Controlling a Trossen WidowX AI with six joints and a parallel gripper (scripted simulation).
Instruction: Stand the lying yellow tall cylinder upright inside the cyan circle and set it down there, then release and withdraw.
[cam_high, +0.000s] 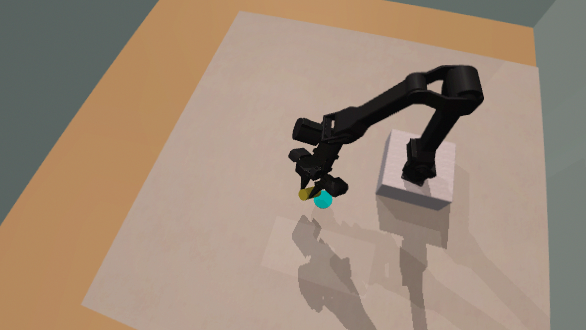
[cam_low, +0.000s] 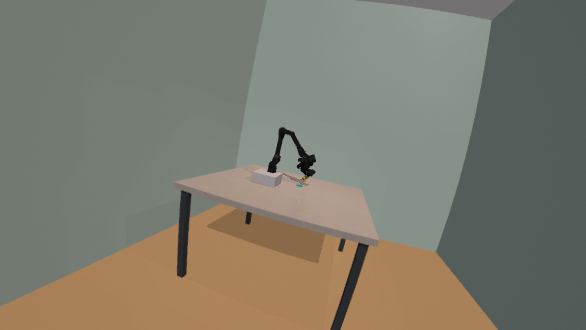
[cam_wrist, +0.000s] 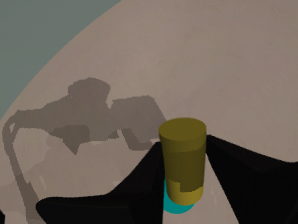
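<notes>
Right now my gripper tip is 100 mm above the cyan circle, 40 mm to the left of it and 40 mm past it. From my gripper tip the other things lie so: yellow tall cylinder: 10 mm to the right, 10 mm below, 10 mm behind.
</notes>
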